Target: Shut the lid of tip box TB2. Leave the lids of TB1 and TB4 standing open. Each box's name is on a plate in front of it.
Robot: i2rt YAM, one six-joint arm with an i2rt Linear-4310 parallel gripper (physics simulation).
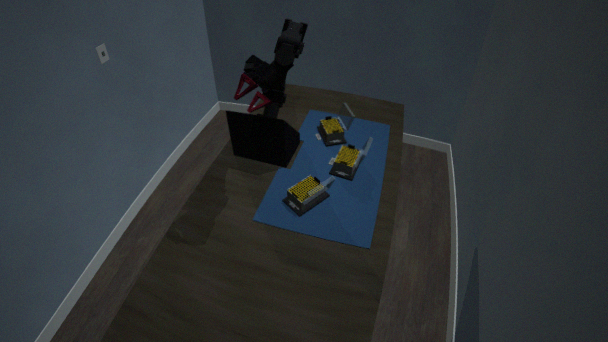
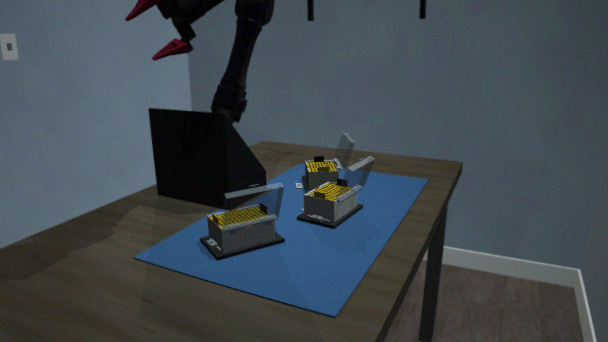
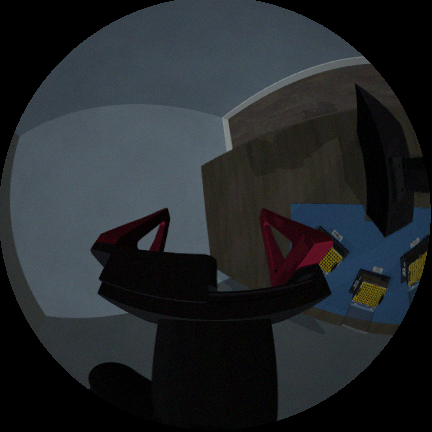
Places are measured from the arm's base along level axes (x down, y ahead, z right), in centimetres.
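Pixels of known places: gripper, fingertip midpoint: (image 1: 242, 105) (image 2: 139, 40) (image 3: 214, 212); arm's base, link origin: (image 1: 268, 122) (image 2: 212, 137).
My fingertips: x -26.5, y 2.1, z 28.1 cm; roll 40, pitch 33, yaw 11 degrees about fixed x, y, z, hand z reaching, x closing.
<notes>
For each thing: its top centre in the pictures, then the offset to it from my fingertips. "spot": a spot on its surface instead. Level surfaces: height alone.
- middle box, top centre: (image 2: 327, 187) (image 1: 345, 153) (image 3: 371, 293) dx +36.5, dy +31.9, dz -25.3 cm
- far box, top centre: (image 2: 317, 164) (image 1: 329, 124) dx +36.5, dy +22.6, dz -44.7 cm
- middle lid, top centre: (image 2: 356, 158) (image 1: 365, 142) dx +27.7, dy +39.6, dz -23.6 cm
- far lid, surface spot: (image 2: 344, 148) spot: dx +32.6, dy +29.2, dz -50.8 cm
- blue mat, surface height: dx +43.1 cm
- wooden table, surface height: dx +43.4 cm
Three grey tip boxes with yellow tip racks stand on the blue mat: a near box (image 1: 306, 195) (image 2: 242, 232), a middle box (image 1: 346, 161) (image 2: 327, 205) and a far box (image 1: 332, 130) (image 2: 321, 176). Their clear lids all stand open: the near lid (image 1: 329, 182) (image 2: 274, 200), the middle lid (image 1: 368, 145) (image 2: 364, 170) and the far lid (image 1: 347, 116) (image 2: 344, 148). Small white name plates (image 1: 332, 161) (image 3: 377, 269) are too small to read, so I cannot tell which box is TB2. My gripper (image 1: 243, 104) (image 2: 140, 39) (image 3: 214, 212) is open and empty, high up and left of the boxes.
The blue mat (image 1: 350, 225) (image 2: 310, 285) (image 3: 310, 215) lies on the wooden table (image 1: 225, 280) (image 2: 75, 290) (image 3: 235, 210). A black block (image 1: 262, 140) (image 2: 190, 155) (image 3: 372, 160) stands at the mat's left edge, by the arm's base. Walls rise behind and to the left.
</notes>
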